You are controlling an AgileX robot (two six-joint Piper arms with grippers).
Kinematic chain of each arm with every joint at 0, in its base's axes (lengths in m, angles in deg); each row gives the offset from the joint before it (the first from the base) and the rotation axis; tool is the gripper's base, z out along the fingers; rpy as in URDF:
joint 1: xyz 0 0 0.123 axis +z
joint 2: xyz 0 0 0 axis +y
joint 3: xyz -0.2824 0 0.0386 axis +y
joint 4: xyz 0.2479 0 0.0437 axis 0.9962 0 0.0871
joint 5: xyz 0 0 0 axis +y
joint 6: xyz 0.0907 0 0.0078 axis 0.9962 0 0.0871
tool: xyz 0 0 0 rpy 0 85 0
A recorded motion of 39 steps. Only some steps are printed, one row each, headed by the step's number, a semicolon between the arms.
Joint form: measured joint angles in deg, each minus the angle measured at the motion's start. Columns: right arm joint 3, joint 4, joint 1, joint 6, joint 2, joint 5; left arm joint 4, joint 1, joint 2, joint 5, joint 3, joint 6.
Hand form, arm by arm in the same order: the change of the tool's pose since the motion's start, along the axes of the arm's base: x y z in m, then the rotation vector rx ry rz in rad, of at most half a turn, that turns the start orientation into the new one. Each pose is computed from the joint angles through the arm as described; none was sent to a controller.
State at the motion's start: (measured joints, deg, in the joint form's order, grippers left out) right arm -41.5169 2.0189 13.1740 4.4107 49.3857 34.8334; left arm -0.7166 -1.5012 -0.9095 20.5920 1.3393 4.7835
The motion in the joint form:
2: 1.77 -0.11 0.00 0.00 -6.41 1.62; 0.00 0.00 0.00 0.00 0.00 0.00
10: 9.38 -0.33 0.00 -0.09 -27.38 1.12; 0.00 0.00 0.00 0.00 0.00 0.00
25: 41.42 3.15 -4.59 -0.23 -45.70 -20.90; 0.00 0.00 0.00 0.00 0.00 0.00
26: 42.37 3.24 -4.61 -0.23 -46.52 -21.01; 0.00 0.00 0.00 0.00 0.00 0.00
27: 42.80 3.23 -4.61 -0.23 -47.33 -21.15; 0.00 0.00 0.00 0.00 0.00 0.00
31: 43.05 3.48 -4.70 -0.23 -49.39 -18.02; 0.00 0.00 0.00 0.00 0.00 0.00
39: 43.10 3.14 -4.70 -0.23 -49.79 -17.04; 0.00 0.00 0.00 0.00 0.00 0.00
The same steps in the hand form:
2: -0.0239 -0.0056 0.0054 0.0102 -0.0518 0.0010; 0.0000 0.0000 0.0000 0.0000 0.0000 0.0000
10: -0.0924 -0.0219 0.0027 0.0602 -0.2885 0.0008; 0.0000 0.0000 0.0000 0.0000 0.0000 0.0000
25: -0.1054 -0.0294 -0.1281 0.1325 -0.4216 -0.1007; 0.0000 0.0000 0.0000 0.0000 0.0000 0.0000
26: -0.1061 -0.0295 -0.1327 0.1339 -0.4210 -0.1015; 0.0000 0.0000 0.0000 0.0000 0.0000 0.0000
27: -0.1068 -0.0297 -0.1342 0.1355 -0.4299 -0.1014; 0.0000 0.0000 0.0000 0.0000 0.0000 0.0000
31: -0.1100 -0.0297 -0.1385 0.1357 -0.4065 -0.0994; 0.0000 0.0000 0.0000 0.0000 0.0000 0.0000
39: -0.1107 -0.0298 -0.1399 0.1279 -0.3969 -0.0973; 0.0000 0.0000 0.0000 0.0000 0.0000 0.0000

